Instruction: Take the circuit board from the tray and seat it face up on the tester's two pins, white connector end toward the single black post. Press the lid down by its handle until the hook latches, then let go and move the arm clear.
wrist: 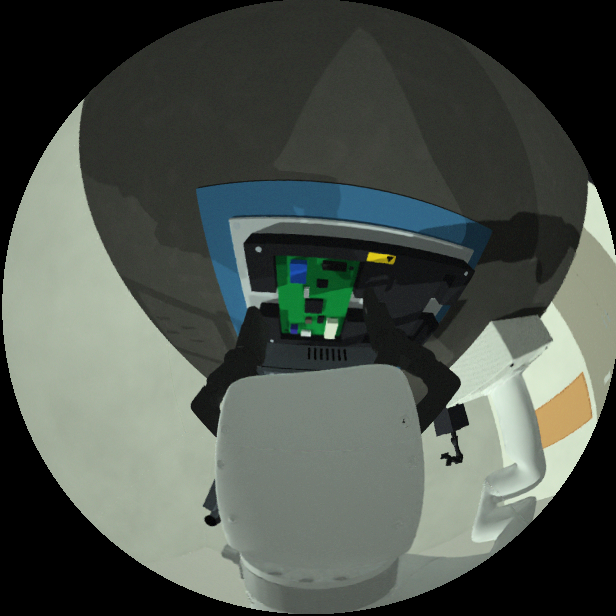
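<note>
The green circuit board lies face up in a black tray that carries a yellow label. The board's white connector is at the end nearest the camera. My gripper is open and empty. It hangs just above the board, with one dark finger on each side of the near end. I cannot tell whether the fingers touch the board. The gripper's grey body hides the space below. The tester, its pins and its lid do not show in this view.
The tray sits on a light grey plate on a blue mat, on a dark table top. A white arm part stands to the right. An orange patch marks the pale floor.
</note>
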